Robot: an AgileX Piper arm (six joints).
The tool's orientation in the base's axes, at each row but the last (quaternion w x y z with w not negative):
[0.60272, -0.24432, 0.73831, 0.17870]
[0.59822, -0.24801, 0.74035, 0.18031]
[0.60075, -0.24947, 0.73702, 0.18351]
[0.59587, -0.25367, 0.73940, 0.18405]
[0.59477, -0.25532, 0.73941, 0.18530]
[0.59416, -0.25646, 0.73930, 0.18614]
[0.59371, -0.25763, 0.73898, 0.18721]
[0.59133, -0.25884, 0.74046, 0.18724]
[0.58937, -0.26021, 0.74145, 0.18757]
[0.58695, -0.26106, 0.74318, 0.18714]
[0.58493, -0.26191, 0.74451, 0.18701]
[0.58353, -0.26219, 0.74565, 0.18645]
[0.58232, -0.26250, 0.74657, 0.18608]
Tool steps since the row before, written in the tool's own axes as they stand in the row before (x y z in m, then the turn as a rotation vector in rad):
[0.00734, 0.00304, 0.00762, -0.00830, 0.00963, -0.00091]
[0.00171, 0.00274, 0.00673, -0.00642, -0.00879, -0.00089]
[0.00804, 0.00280, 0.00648, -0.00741, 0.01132, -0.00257]
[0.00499, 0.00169, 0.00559, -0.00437, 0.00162, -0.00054]
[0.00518, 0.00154, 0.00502, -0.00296, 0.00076, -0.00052]
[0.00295, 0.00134, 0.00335, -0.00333, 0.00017, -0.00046]
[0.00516, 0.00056, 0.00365, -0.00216, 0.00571, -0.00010]
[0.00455, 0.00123, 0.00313, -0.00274, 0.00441, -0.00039]
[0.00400, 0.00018, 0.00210, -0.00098, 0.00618, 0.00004]
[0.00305, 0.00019, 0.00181, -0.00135, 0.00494, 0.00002]
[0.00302, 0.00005, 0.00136, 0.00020, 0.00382, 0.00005]
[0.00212, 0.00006, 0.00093, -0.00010, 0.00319, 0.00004]
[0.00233, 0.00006, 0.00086, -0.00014, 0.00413, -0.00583]
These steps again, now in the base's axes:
[0.00323, 0.00567, -0.00886, -0.00500, 0.00856, 0.00801]
[0.00349, 0.00576, -0.00322, 0.00545, -0.00667, 0.00672]
[0.00226, 0.00477, -0.00930, -0.00756, 0.00877, 0.00745]
[0.00259, 0.00379, -0.00616, -0.00068, 0.00167, 0.00433]
[0.00218, 0.00332, -0.00622, -0.00038, 0.00077, 0.00298]
[0.00134, 0.00255, -0.00367, 0.00008, 0.00040, 0.00334]
[0.00168, 0.00176, -0.00586, -0.00317, 0.00484, 0.00196]
[0.00094, 0.00207, -0.00518, -0.00251, 0.00373, 0.00263]
[0.00084, 0.00071, -0.00438, -0.00355, 0.00509, 0.00077]
[0.00075, 0.00070, -0.00340, -0.00275, 0.00416, 0.00117]
[0.00048, 0.00032, -0.00326, -0.00232, 0.00302, -0.00031]
[0.00030, 0.00022, -0.00229, -0.00189, 0.00257, 0.00000]
[0.00020, 0.00014, -0.00247, -0.00699, -0.00010, 0.00149]

